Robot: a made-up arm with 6 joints. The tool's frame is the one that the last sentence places.
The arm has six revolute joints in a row. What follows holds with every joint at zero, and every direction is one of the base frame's.
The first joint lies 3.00 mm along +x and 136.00 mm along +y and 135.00 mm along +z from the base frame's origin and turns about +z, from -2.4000 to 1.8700 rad.
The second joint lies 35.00 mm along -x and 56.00 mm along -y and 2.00 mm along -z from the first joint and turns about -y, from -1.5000 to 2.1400 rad.
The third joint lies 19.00 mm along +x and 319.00 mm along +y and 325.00 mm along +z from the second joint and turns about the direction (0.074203, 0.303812, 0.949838), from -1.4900 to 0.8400 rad.
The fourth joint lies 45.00 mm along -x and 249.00 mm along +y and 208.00 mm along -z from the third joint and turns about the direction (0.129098, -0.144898, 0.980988), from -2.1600 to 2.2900 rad.
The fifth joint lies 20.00 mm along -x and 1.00 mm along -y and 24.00 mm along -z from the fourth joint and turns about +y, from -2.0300 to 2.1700 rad.
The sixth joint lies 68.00 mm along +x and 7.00 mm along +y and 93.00 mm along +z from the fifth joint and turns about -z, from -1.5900 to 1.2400 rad.
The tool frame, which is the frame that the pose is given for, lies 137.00 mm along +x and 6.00 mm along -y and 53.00 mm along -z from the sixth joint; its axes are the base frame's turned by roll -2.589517, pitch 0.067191 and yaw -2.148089 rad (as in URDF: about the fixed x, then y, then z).
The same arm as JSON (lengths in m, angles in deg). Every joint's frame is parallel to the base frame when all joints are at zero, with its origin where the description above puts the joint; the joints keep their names.
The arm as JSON. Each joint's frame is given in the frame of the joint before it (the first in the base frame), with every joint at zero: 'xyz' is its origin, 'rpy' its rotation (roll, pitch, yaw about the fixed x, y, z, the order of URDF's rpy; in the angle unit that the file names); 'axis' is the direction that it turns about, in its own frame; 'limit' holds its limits. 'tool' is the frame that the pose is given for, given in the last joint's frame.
{
  "units": {
    "length": "m",
    "angle": "deg"
  },
  "joints": [
    {
      "name": "joint 1",
      "type": "revolute",
      "origin": {
        "xyz": [
          0.003,
          0.136,
          0.135
        ],
        "rpy": [
          0.0,
          0.0,
          0.0
        ]
      },
      "axis": [
        0.0,
        0.0,
        1.0
      ],
      "limit": {
        "lower": -137.51,
        "upper": 107.14
      }
    },
    {
      "name": "joint 2",
      "type": "revolute",
      "origin": {
        "xyz": [
          -0.035,
          -0.056,
          -0.002
        ],
        "rpy": [
          0.0,
          0.0,
          0.0
        ]
      },
      "axis": [
        0.0,
        -1.0,
        0.0
      ],
      "limit": {
        "lower": -85.94,
        "upper": 122.61
      }
    },
    {
      "name": "joint 3",
      "type": "revolute",
      "origin": {
        "xyz": [
          0.019,
          0.319,
          0.325
        ],
        "rpy": [
          0.0,
          0.0,
          0.0
        ]
      },
      "axis": [
        0.074203,
        0.303812,
        0.949838
      ],
      "limit": {
        "lower": -85.37,
        "upper": 48.13
      }
    },
    {
      "name": "joint 4",
      "type": "revolute",
      "origin": {
        "xyz": [
          -0.045,
          0.249,
          -0.208
        ],
        "rpy": [
          0.0,
          0.0,
          0.0
        ]
      },
      "axis": [
        0.129098,
        -0.144898,
        0.980988
      ],
      "limit": {
        "lower": -123.76,
        "upper": 131.21
      }
    },
    {
      "name": "joint 5",
      "type": "revolute",
      "origin": {
        "xyz": [
          -0.02,
          -0.001,
          -0.024
        ],
        "rpy": [
          0.0,
          0.0,
          0.0
        ]
      },
      "axis": [
        0.0,
        1.0,
        0.0
      ],
      "limit": {
        "lower": -116.31,
        "upper": 124.33
      }
    },
    {
      "name": "joint 6",
      "type": "revolute",
      "origin": {
        "xyz": [
          0.068,
          0.007,
          0.093
        ],
        "rpy": [
          0.0,
          0.0,
          0.0
        ]
      },
      "axis": [
        0.0,
        0.0,
        -1.0
      ],
      "limit": {
        "lower": -91.1,
        "upper": 71.05
      }
    }
  ],
  "tool": {
    "origin": {
      "xyz": [
        0.137,
        -0.006,
        -0.053
      ],
      "rpy": [
        -148.37,
        3.85,
        -123.08
      ]
    }
  }
}

